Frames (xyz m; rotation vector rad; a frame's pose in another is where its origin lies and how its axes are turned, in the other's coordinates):
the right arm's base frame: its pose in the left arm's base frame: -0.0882 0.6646 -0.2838 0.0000 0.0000 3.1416
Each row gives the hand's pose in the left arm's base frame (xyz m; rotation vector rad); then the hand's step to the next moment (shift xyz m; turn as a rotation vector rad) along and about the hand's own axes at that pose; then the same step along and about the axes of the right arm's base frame.
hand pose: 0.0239 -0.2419 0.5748 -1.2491 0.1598 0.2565
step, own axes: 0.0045 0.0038 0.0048 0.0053 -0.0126 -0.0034
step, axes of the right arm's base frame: -0.0032 -0.0061 -0.0031 -0.0087 0.0064 0.0091
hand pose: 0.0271 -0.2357 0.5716 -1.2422 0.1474 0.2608
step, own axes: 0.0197 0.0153 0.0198 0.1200 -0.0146 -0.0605
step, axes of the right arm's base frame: -0.0141 -0.0256 -0.0126 -0.1212 0.0478 -0.0361
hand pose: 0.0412 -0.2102 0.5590 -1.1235 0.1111 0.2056
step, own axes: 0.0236 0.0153 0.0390 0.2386 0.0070 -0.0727
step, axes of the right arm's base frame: -0.0191 -0.0441 -0.0013 -0.2323 0.0371 -0.0831
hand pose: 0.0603 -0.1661 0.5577 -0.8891 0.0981 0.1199
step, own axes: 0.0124 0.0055 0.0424 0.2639 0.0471 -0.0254
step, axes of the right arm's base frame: -0.0130 -0.0372 0.0207 -0.2532 -0.0264 -0.0877
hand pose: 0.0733 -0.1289 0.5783 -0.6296 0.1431 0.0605
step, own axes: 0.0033 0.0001 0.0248 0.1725 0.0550 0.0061
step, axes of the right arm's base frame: -0.0061 -0.0148 0.0193 -0.1657 -0.0502 -0.0533
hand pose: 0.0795 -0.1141 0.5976 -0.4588 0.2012 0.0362
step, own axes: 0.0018 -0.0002 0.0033 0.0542 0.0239 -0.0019
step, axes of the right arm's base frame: -0.0024 -0.0013 0.0026 -0.0508 -0.0200 -0.0230
